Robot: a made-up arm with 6 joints. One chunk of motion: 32 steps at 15 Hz.
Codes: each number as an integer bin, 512 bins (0 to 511) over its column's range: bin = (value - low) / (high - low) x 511, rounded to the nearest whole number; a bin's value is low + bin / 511 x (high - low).
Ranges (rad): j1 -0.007..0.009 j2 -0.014..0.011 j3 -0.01..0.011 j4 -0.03..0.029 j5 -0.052..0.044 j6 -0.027..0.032
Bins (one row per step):
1: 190 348 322 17 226 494
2: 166 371 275 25 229 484
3: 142 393 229 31 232 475
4: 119 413 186 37 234 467
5: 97 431 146 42 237 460
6: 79 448 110 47 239 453
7: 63 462 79 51 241 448
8: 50 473 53 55 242 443
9: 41 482 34 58 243 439
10: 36 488 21 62 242 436
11: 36 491 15 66 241 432
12: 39 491 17 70 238 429
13: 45 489 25 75 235 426
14: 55 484 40 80 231 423
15: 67 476 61 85 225 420
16: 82 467 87 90 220 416
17: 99 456 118 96 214 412
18: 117 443 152 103 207 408
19: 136 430 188 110 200 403
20: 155 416 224 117 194 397
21: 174 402 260 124 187 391
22: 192 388 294 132 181 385
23: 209 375 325 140 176 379
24: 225 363 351 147 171 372
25: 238 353 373 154 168 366
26: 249 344 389 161 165 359
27: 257 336 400 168 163 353
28: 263 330 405 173 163 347
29: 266 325 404 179 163 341
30: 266 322 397 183 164 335
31: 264 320 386 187 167 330
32: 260 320 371 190 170 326
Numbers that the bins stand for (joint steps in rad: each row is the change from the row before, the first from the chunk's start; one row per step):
1: -0.00105 0.00303 0.00323 -0.02804 -0.00954 0.03004
2: -0.00180 0.00415 0.00130 -0.02711 -0.00898 0.02888
3: -0.00255 0.00523 -0.00059 -0.02642 -0.00841 0.02784
4: -0.00327 0.00621 -0.00236 -0.02573 -0.00804 0.02692
5: -0.00396 0.00709 -0.00400 -0.02515 -0.00748 0.02611
6: -0.00453 0.00792 -0.00548 -0.02457 -0.00710 0.02530
7: -0.00503 0.00860 -0.00675 -0.02411 -0.00672 0.02473
8: -0.00543 0.00914 -0.00782 -0.02365 -0.00654 0.02415
9: -0.00572 0.00958 -0.00860 -0.02330 -0.00635 0.02369
10: -0.00587 0.00987 -0.00914 -0.02284 -0.00654 0.02334
11: -0.00587 0.01002 -0.00938 -0.02238 -0.00672 0.02288
12: -0.00578 0.01002 -0.00930 -0.02192 -0.00729 0.02253
13: -0.00559 0.00992 -0.00897 -0.02134 -0.00785 0.02219
14: -0.00528 0.00968 -0.00836 -0.02076 -0.00860 0.02184
15: -0.00490 0.00929 -0.00749 -0.02019 -0.00973 0.02149
16: -0.00443 0.00885 -0.00642 -0.01961 -0.01067 0.02103
17: -0.00390 0.00831 -0.00515 -0.01892 -0.01180 0.02057
18: -0.00334 0.00767 -0.00375 -0.01811 -0.01311 0.02011
19: -0.00274 0.00704 -0.00227 -0.01730 -0.01443 0.01953
20: -0.00215 0.00635 -0.00079 -0.01649 -0.01555 0.01884
21: -0.00155 0.00567 0.00068 -0.01568 -0.01687 0.01814
22: -0.00099 0.00498 0.00208 -0.01476 -0.01800 0.01745
23: -0.00046 0.00435 0.00336 -0.01384 -0.01894 0.01676
24: 0.00005 0.00376 0.00442 -0.01303 -0.01987 0.01595
25: 0.00045 0.00327 0.00533 -0.01222 -0.02044 0.01526
26: 0.00080 0.00283 0.00599 -0.01141 -0.02100 0.01445
27: 0.00105 0.00244 0.00644 -0.01060 -0.02138 0.01376
28: 0.00123 0.00214 0.00664 -0.01003 -0.02138 0.01306
29: 0.00133 0.00190 0.00660 -0.00933 -0.02138 0.01237
30: 0.00133 0.00175 0.00632 -0.00887 -0.02119 0.01168
31: 0.00127 0.00166 0.00586 -0.00841 -0.02063 0.01110
32: 0.00114 0.00166 0.00525 -0.00806 -0.02006 0.01064

